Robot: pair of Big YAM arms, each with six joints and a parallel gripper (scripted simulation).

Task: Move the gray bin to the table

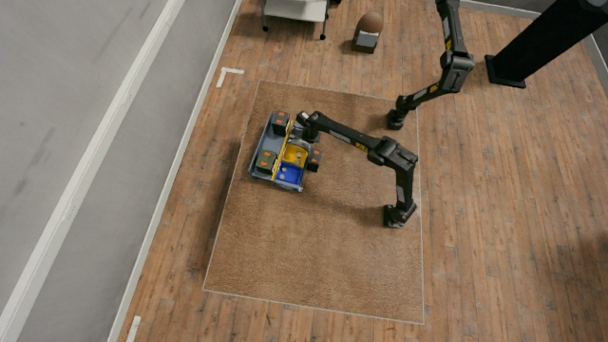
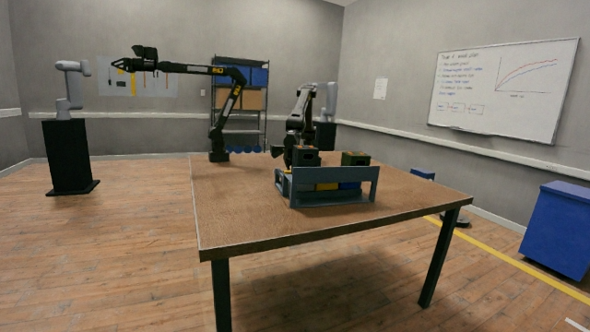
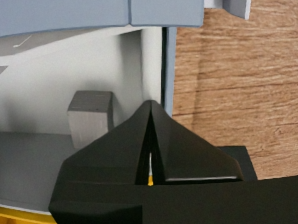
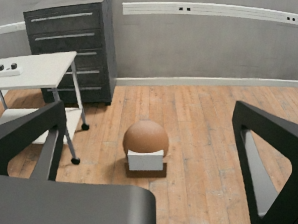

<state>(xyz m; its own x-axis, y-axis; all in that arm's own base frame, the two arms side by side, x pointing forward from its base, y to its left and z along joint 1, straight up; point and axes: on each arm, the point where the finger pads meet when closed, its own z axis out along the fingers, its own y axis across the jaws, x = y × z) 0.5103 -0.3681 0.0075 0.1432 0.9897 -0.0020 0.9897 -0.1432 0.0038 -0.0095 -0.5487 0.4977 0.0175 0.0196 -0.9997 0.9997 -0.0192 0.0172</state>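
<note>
Now: the gray open bin 8 cm ahead of my left hand, 1 cm to the right of it and 1 cm below it. Round my left hand: blue-gray shelf 12 cm ahead, 10 cm to the left, 2 cm above; yellow bin 10 cm ahead, 10 cm to the left, 1 cm below; blue bin 11 cm ahead, 21 cm to the left, 1 cm below.
</note>
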